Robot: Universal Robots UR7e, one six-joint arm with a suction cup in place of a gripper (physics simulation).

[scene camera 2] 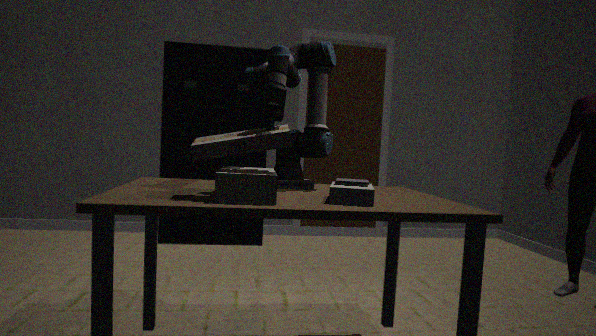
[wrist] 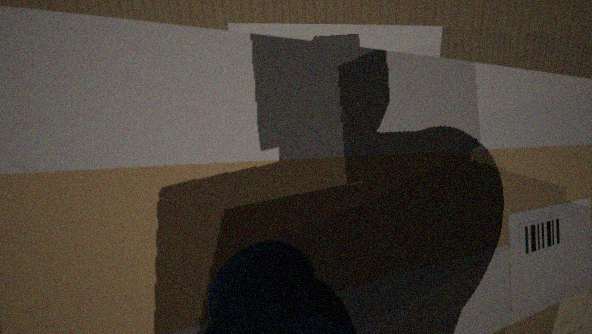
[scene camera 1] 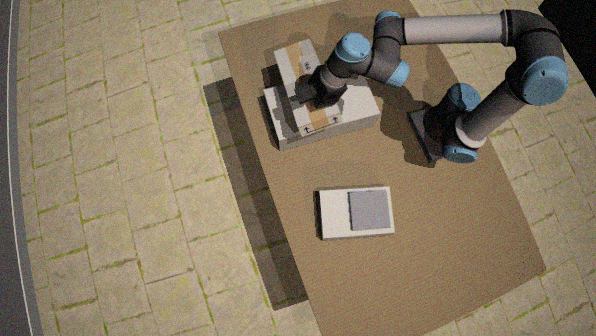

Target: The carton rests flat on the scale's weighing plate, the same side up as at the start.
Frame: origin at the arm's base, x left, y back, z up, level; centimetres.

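Where they show: hand at its tool point: (scene camera 2: pixel 269 130) (wrist: pixel 279 253); arm's base at its link origin: (scene camera 2: pixel 287 179) (scene camera 1: pixel 442 125).
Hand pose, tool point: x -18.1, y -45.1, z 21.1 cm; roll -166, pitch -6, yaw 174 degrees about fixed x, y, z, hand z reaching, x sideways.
Things, the pixels of their centre, and the offset from my tool point. Level surfaces: height alone.
- carton at the middle of its body: (wrist: pixel 430 194) (scene camera 1: pixel 306 84) (scene camera 2: pixel 242 142) dy +1.4, dx -9.0, dz -4.4 cm
- white block at the middle of its body: (scene camera 1: pixel 320 107) (scene camera 2: pixel 247 183) dy +6.4, dx -6.0, dz -19.6 cm
- scale at the middle of its body: (scene camera 1: pixel 356 213) (scene camera 2: pixel 351 190) dy +0.3, dx +32.7, dz -20.7 cm
- brown table at its surface level: dz -24.5 cm
The carton (scene camera 1: pixel 284 65) (scene camera 2: pixel 235 145) (wrist: pixel 90 240), white with an orange tape band, arrows and a barcode label, hangs tilted above a white block (scene camera 1: pixel 362 106) (scene camera 2: pixel 245 188). In scene camera 2 its left end is lower than its right, and a gap shows over the block. My suction gripper (scene camera 2: pixel 276 121) (wrist: pixel 272 285) is on the carton's taped top and holds it; the contact is hidden in scene camera 1. The scale (scene camera 1: pixel 334 215) (scene camera 2: pixel 351 196) stands apart from the carton, with its grey weighing plate (scene camera 1: pixel 370 210) (scene camera 2: pixel 352 181) bare.
The block and scale stand on a brown table (scene camera 1: pixel 425 260) (scene camera 2: pixel 415 202). The arm's base (scene camera 1: pixel 430 135) stands on the table beyond the block. A dark panel (scene camera 2: pixel 215 100) and a brown door (scene camera 2: pixel 357 110) are behind. A person (scene camera 2: pixel 580 175) stands at the far right.
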